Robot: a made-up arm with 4 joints. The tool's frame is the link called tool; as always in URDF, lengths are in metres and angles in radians. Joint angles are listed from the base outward. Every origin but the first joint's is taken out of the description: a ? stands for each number. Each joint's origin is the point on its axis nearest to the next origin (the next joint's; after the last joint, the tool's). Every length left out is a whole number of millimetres.
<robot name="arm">
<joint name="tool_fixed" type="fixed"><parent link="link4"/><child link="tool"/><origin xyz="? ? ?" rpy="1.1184 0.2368 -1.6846"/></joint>
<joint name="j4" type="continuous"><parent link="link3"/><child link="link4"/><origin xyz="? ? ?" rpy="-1.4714 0.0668 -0.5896"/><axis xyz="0 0 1"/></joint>
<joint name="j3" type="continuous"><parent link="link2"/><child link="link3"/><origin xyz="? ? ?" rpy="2.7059 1.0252 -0.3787"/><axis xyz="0 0 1"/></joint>
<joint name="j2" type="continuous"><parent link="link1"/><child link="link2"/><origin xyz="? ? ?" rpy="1.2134 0.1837 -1.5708"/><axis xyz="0 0 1"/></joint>
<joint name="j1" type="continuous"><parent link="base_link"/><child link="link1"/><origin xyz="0.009 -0.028 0.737" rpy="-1.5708 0.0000 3.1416"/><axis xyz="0 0 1"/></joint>
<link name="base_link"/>
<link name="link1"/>
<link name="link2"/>
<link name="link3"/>
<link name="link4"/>
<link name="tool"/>
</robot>
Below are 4 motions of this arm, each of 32 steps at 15 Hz.
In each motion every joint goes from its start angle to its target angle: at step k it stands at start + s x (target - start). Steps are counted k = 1, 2, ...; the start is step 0. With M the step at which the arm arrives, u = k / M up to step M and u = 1 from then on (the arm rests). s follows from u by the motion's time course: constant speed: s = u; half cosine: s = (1 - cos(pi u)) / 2; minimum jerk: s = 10 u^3 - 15 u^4 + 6 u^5.
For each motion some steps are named. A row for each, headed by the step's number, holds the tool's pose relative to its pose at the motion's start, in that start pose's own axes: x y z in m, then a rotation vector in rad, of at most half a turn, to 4 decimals.
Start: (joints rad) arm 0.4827 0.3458 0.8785 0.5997
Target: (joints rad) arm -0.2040 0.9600 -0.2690 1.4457
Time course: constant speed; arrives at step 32
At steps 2, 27, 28, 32:
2: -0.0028 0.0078 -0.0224 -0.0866 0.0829 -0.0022
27: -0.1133 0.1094 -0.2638 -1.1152 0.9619 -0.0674
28: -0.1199 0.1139 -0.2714 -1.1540 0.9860 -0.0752
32: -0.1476 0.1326 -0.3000 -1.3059 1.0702 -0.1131

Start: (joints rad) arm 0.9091 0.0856 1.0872 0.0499
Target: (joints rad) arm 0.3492 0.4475 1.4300 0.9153
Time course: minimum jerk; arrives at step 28
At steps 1, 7, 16, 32:
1: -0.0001 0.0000 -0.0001 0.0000 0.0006 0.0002
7: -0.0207 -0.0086 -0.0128 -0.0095 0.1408 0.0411
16: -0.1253 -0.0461 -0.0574 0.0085 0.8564 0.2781
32: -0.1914 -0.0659 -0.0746 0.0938 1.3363 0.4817

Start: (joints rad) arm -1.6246 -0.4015 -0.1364 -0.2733
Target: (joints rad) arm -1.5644 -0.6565 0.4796 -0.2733
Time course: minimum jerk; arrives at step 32
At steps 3, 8, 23, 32:
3: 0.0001 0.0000 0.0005 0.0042 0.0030 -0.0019
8: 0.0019 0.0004 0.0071 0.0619 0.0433 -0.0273
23: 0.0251 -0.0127 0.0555 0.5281 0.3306 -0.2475
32: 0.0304 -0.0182 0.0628 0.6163 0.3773 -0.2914

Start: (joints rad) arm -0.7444 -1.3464 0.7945 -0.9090
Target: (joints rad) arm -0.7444 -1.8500 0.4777 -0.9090
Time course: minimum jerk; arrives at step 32
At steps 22, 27, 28, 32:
22: -0.0087 -0.0722 -0.0246 -0.2748 -0.1016 -0.2247
27: -0.0135 -0.0853 -0.0280 -0.3295 -0.1111 -0.2636
28: -0.0140 -0.0865 -0.0283 -0.3346 -0.1118 -0.2672
32: -0.0146 -0.0879 -0.0287 -0.3405 -0.1126 -0.2713

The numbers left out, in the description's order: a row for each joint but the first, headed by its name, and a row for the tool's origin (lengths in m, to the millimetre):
tool: 0.049 0.017 0.000
j4: 0.061 0.081 0.000
j3: -0.149 0.145 0.000
j2: 0.486 -0.004 0.000

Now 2 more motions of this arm.
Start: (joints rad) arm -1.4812 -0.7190 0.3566 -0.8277
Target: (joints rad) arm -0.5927 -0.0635 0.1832 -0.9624
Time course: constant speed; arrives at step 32
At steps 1, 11, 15, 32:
1: 0.0066 0.0169 0.0041 0.0308 -0.0246 0.0144
11: 0.0712 0.1751 0.0764 0.3301 -0.2994 0.1384
15: 0.0950 0.2303 0.1198 0.4447 -0.4229 0.1770
32: 0.1706 0.3906 0.3721 0.8869 -1.0222 0.2639

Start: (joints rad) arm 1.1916 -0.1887 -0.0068 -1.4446
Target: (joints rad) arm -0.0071 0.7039 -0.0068 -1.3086
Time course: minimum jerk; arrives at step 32
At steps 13, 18, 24, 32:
13: -0.1060 -0.1016 0.1488 0.1349 0.2689 0.3130
18: -0.1458 -0.1872 0.3138 0.2850 0.5456 0.5258
24: -0.1272 -0.2560 0.4909 0.4525 0.8432 0.6644
32: -0.1053 -0.2755 0.5567 0.5179 0.9580 0.6958

